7 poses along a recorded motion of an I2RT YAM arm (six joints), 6.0 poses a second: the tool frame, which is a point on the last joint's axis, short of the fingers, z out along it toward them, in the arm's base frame.
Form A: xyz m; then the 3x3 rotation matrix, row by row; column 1 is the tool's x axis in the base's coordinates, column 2 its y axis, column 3 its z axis. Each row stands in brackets.
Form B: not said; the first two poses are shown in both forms.
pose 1, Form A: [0.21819, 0.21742, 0.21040], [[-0.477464, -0.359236, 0.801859], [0.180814, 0.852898, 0.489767], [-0.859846, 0.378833, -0.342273]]
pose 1, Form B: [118.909, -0.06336, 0.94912, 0.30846, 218.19, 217.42, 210.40]
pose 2, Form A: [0.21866, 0.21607, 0.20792], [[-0.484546, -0.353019, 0.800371], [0.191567, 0.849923, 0.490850], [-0.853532, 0.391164, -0.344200]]
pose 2, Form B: [119.302, -0.05716, 0.94828, 0.31224, 218.66, 216.07, 207.92]
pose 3, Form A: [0.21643, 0.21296, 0.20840], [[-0.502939, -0.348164, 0.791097], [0.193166, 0.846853, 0.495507], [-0.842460, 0.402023, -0.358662]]
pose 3, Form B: [120.489, -0.05424, 0.94784, 0.31410, 216.43, 212.96, 208.40]
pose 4, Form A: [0.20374, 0.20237, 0.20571], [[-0.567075, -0.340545, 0.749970], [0.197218, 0.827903, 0.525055], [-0.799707, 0.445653, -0.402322]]
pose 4, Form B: [124.802, -0.04835, 0.94363, 0.32745, 203.74, 202.37, 205.71]
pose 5, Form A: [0.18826, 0.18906, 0.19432], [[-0.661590, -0.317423, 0.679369], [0.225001, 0.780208, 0.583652], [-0.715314, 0.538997, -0.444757]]
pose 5, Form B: [131.534, -0.02983, 0.93158, 0.36231, 188.26, 189.06, 194.32]
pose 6, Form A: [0.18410, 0.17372, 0.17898], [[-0.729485, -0.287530, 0.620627], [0.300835, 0.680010, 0.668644], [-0.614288, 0.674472, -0.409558]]
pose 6, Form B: [136.846, 0.00426, 0.90276, 0.43011, 184.10, 173.72, 178.98]
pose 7, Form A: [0.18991, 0.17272, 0.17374], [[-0.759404, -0.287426, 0.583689], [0.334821, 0.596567, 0.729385], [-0.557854, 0.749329, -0.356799]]
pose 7, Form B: [139.448, 0.01534, 0.87793, 0.47855, 189.91, 172.72, 173.74]
